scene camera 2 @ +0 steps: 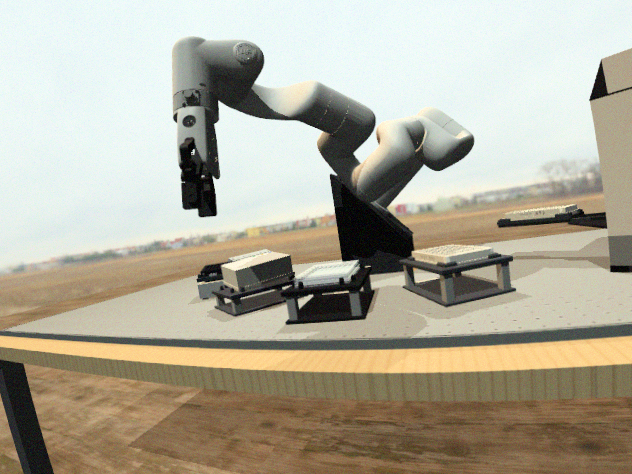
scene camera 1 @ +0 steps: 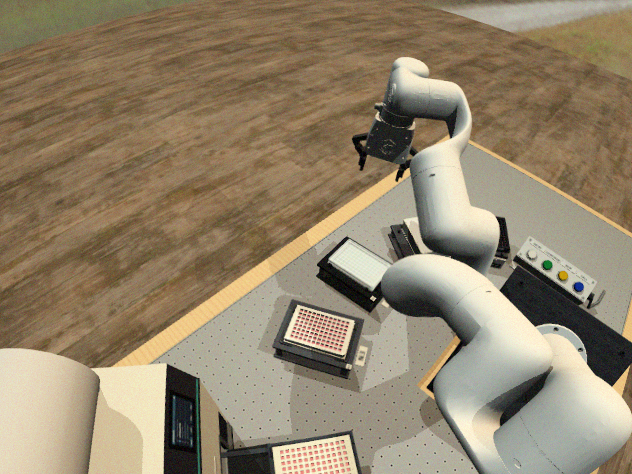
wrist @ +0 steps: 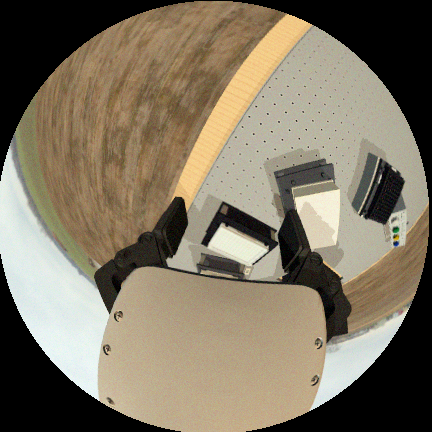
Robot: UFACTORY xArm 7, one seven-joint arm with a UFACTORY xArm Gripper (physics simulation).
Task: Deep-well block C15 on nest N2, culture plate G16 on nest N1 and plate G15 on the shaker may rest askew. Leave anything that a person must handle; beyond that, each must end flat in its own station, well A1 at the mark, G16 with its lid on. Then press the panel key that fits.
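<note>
My gripper is open and empty, high above the table's edge. The tall beige block C15 rests on low nest N2; the arm partly hides it in scene camera 1. The pale lidded plate G16 lies on black nest N1; I cannot tell if it is fully flat. The black-topped unit looks like the shaker. The panel has white, green, yellow and blue keys.
A red-welled plate sits on another raised nest. A second red-welled plate lies on a tray extending from a large beige machine. The arm's dark base plate stands beside the panel.
</note>
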